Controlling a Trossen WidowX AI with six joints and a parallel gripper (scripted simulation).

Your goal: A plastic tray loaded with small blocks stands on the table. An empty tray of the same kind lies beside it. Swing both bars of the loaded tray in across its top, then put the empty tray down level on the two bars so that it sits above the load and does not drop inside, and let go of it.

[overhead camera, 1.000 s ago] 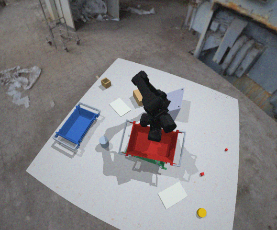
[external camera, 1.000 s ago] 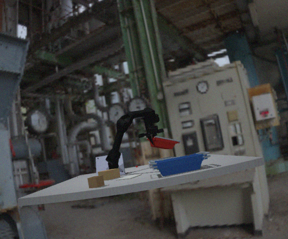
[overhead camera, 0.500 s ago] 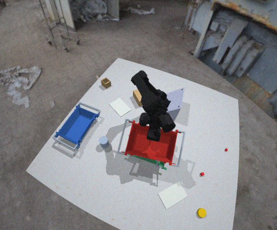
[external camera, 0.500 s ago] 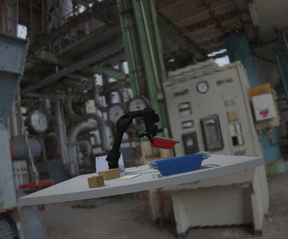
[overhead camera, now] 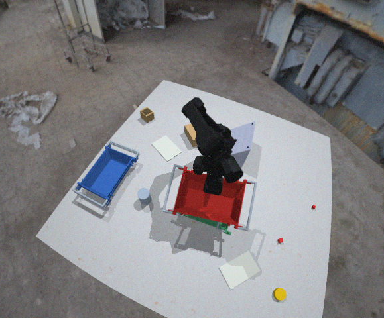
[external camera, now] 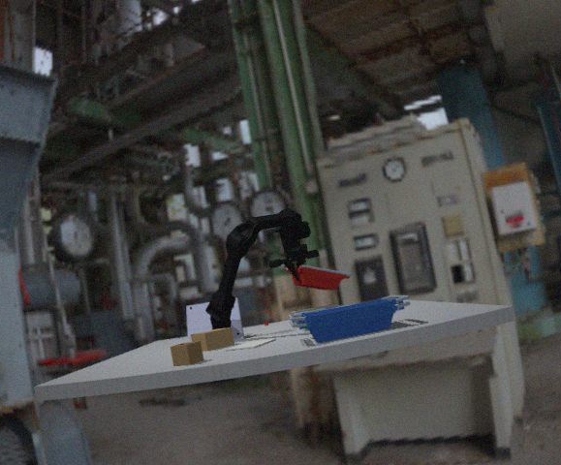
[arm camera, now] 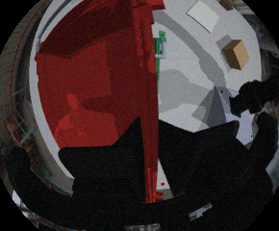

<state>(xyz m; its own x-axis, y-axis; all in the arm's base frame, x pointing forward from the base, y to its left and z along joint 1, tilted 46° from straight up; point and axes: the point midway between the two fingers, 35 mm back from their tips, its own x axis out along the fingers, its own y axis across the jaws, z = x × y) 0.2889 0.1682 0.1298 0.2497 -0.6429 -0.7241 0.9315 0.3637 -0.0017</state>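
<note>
The red tray is 7 cm ahead of my gripper tip, 2 cm to the left of it and 1 cm above it. Also, from my gripper tip: grey cylinder: 15 cm ahead, 25 cm to the right, 15 cm below; yellow disc: 24 cm ahead, 46 cm to the left, 17 cm below.
</note>
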